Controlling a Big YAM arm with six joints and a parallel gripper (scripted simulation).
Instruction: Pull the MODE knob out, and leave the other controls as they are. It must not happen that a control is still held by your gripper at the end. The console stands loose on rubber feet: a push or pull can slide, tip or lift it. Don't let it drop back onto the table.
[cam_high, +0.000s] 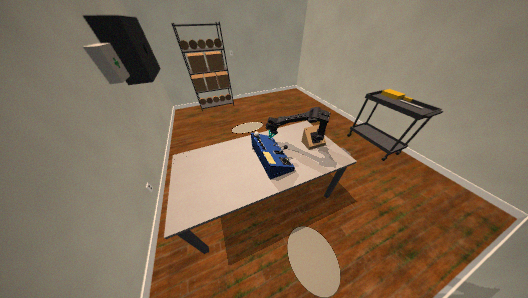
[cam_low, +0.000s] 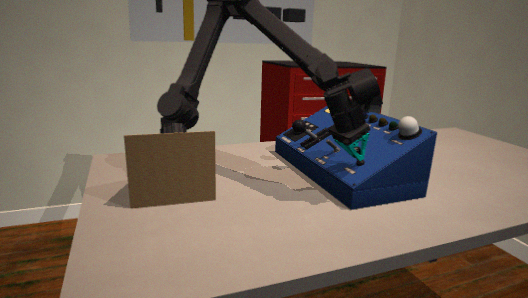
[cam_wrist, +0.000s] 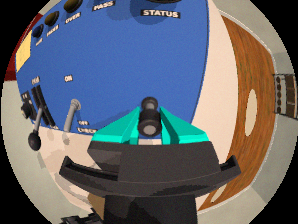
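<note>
Now: hand right at the black knob. Also, from my hand: black lever 5 cm behind, 24 cm to the left, 1 cm above; then toggle 1 cm behind, 12 cm to the left, 1 cm below; then blue sloped console 2 cm ahead, 19 cm to the left, 3 cm below.
</note>
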